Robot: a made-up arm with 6 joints. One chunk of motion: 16 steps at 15 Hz.
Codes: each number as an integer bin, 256 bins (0 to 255) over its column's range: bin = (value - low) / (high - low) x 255, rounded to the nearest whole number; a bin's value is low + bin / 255 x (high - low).
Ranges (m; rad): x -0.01..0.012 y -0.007..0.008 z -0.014..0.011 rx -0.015..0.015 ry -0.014..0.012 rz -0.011..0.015
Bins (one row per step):
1: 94 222 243 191 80 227
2: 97 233 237 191 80 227
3: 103 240 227 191 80 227
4: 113 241 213 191 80 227
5: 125 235 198 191 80 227
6: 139 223 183 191 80 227
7: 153 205 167 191 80 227
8: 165 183 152 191 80 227
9: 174 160 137 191 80 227
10: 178 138 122 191 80 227
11: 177 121 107 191 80 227
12: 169 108 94 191 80 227
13: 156 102 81 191 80 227
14: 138 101 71 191 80 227
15: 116 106 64 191 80 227
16: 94 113 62 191 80 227
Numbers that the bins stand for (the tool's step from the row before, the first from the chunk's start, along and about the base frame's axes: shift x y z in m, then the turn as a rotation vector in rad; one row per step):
1: -0.00189 0.00606 0.00982 0.00747 -0.00584 0.01215
2: -0.00163 0.00671 0.00924 0.00747 -0.00584 0.01215
3: -0.00111 0.00712 0.00825 0.00747 -0.00584 0.01215
4: -0.00025 0.00718 0.00688 0.00747 -0.00584 0.01215
5: 0.00078 0.00682 0.00541 0.00747 -0.00584 0.01215
6: 0.00199 0.00612 0.00394 0.00747 -0.00584 0.01215
7: 0.00320 0.00506 0.00237 0.00747 -0.00584 0.01215
8: 0.00424 0.00376 0.00090 0.00747 -0.00584 0.01215
9: 0.00501 0.00241 -0.00057 0.00747 -0.00584 0.01215
10: 0.00536 0.00112 -0.00204 0.00747 -0.00584 0.01215
11: 0.00527 0.00012 -0.00351 0.00747 -0.00584 0.01215
12: 0.00458 -0.00065 -0.00478 0.00747 -0.00584 0.01215
13: 0.00346 -0.00100 -0.00606 0.00747 -0.00584 0.01215
14: 0.00191 -0.00106 -0.00704 0.00747 -0.00584 0.01215
15: 0.00001 -0.00076 -0.00773 0.00747 -0.00584 0.01215
16: -0.00189 -0.00035 -0.00792 0.00747 -0.00584 0.01215

